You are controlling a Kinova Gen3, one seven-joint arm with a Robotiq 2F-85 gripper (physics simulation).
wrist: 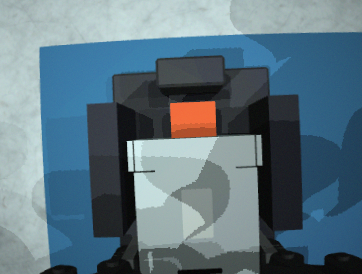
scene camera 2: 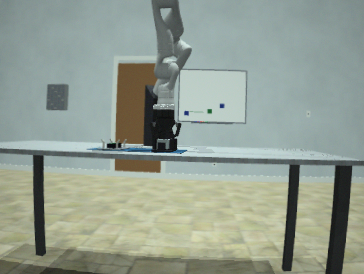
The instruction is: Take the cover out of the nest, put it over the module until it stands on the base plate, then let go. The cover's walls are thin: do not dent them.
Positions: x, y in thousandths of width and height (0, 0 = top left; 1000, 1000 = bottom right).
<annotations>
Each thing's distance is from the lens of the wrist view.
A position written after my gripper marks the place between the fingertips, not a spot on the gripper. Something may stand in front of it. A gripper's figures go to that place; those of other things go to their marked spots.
my gripper (wrist: 546, 918): 17 cm
grey cover (wrist: 543, 750): 13 cm
</annotations>
